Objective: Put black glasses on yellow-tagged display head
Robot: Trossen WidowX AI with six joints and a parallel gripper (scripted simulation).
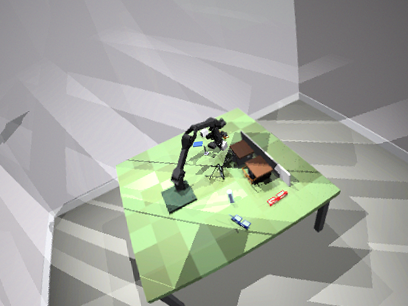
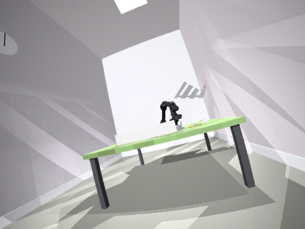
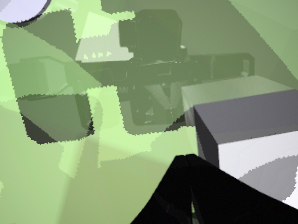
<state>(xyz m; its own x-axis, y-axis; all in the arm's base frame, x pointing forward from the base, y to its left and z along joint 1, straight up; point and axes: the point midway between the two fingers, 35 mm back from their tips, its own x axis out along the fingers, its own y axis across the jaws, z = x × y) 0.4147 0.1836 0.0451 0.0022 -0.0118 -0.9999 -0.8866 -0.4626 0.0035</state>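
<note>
Now: the pale round disc 11 cm behind my gripper tip, 5 cm to the left of it and 1 cm below it. The rest, counted from my gripper tip: blue item: 21 cm to the left, 12 cm behind, 3 cm below; then grey wall panel: 31 cm to the right, 20 cm ahead, 2 cm above.
</note>
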